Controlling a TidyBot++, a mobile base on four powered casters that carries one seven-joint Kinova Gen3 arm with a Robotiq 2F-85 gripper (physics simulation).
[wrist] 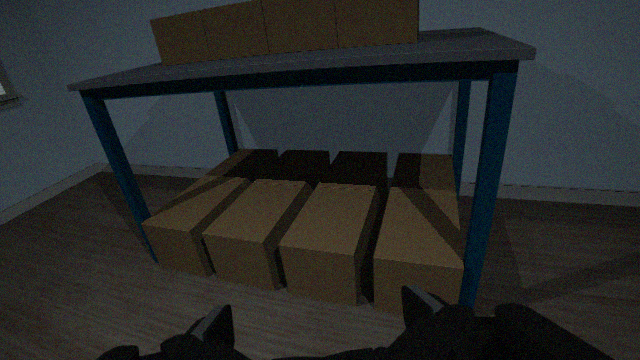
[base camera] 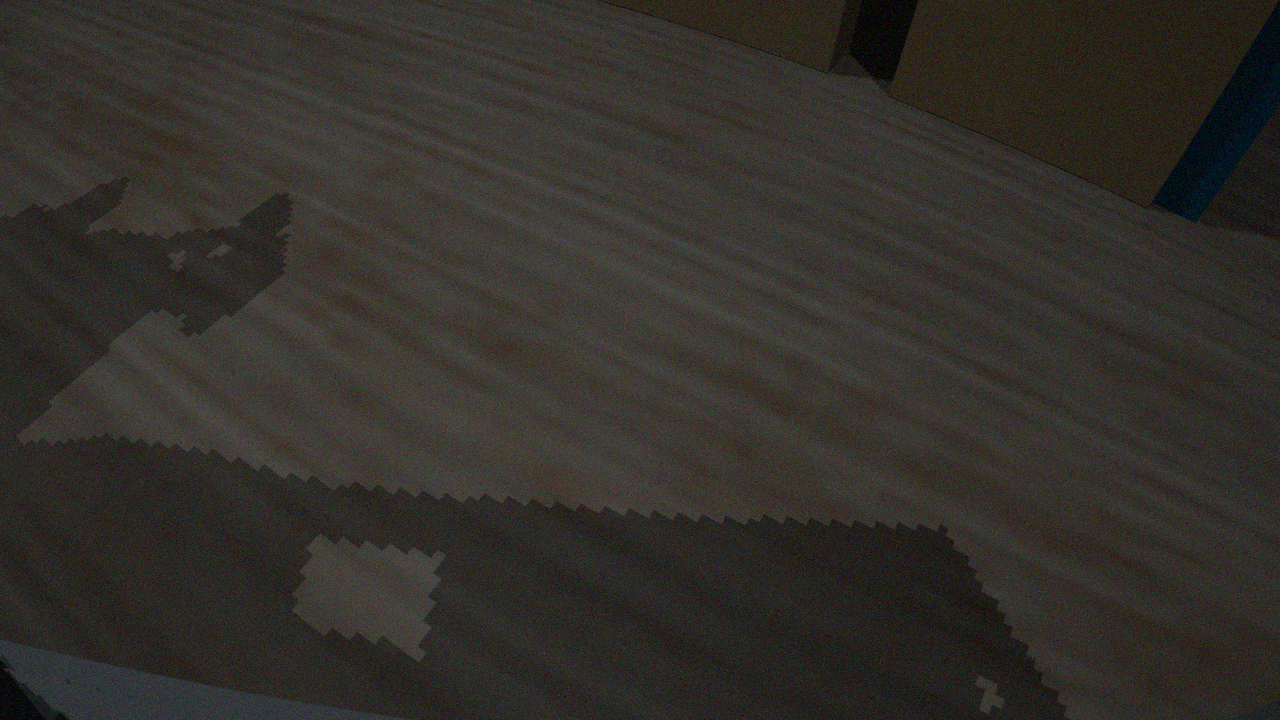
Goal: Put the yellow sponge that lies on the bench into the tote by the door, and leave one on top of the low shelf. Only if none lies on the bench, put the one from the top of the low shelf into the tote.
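Places are measured from the arm's base along level axes (x left, y back, z up), in metres.
Pixels of known places: gripper, fingertip midpoint: (wrist: 318,315).
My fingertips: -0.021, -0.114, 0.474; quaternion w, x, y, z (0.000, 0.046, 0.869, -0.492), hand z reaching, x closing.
Observation:
Ahead of a thing's pixels: the offset from my fingertips to its middle, as dx, dy, dz. "*": to the spot under its first point. Level surfaces: height alone.
My gripper (wrist: 318,315) is open, with nothing between its fingers, at the bottom of the wrist view. It points toward a table with a grey top @[dz +0.044] (wrist: 475,45) and blue legs, which stands a little way off against the wall. I cannot tell whether this table is the bench. No yellow sponge, tote, door or low shelf shows in either view. The room is dim and the pictures are grainy.
A row of brown boxes @[-0.139, -1.065, +0.134] (wrist: 300,27) stands on the table top. Several long brown boxes (wrist: 325,220) lie on the floor beneath it. In the base camera view, brown boxes (base camera: 1056,89) and a blue leg @[* -0.514, -0.538, -0.768] (base camera: 1221,125) show at the top right. Shadows fall on the wooden floor @[dz -0.870] (base camera: 626,313).

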